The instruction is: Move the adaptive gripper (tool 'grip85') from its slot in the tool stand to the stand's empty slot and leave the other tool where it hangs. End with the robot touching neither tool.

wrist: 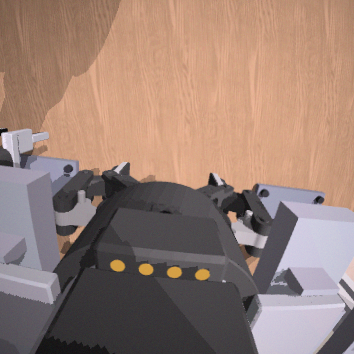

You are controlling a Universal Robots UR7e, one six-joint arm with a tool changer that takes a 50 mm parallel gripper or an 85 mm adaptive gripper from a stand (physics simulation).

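Places are measured from the arm's base along level axes (x ahead, y left, z up), in centimetres.
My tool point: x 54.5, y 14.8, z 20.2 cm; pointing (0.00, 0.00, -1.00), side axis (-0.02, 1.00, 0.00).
Ahead of a thing's pixels: the offset from my tool point to its top centre. "spot": to the spot under its first point. Level surfaces: height alone.
The adaptive gripper (168,178) is at the robot's wrist in the wrist view. It has a black rounded body with several gold contacts, and its two black and grey fingers are spread wide with nothing between them. It sits between two pale grey-blue uprights of the tool stand (320,240), one on each side. Its lower edge hides whether it touches the stand. At the left edge, part of the other tool {spot: dx -2.1, dy -14.8, dz -15.2 cm} (19,142) shows as a light grey finger piece; most of that tool is out of view.
The stand's left upright {spot: dx -4.0, dy -4.4, dz -2.4 cm} (20,195) rises close beside the gripper's left finger linkage. Flat stand plates with dark holes {spot: dx +4.4, dy +22.9, dz -29.4 cm} (291,195) lie beyond the uprights. The wooden table top {dz -30.6 cm} (200,90) extends ahead, with a shadow over its upper left.
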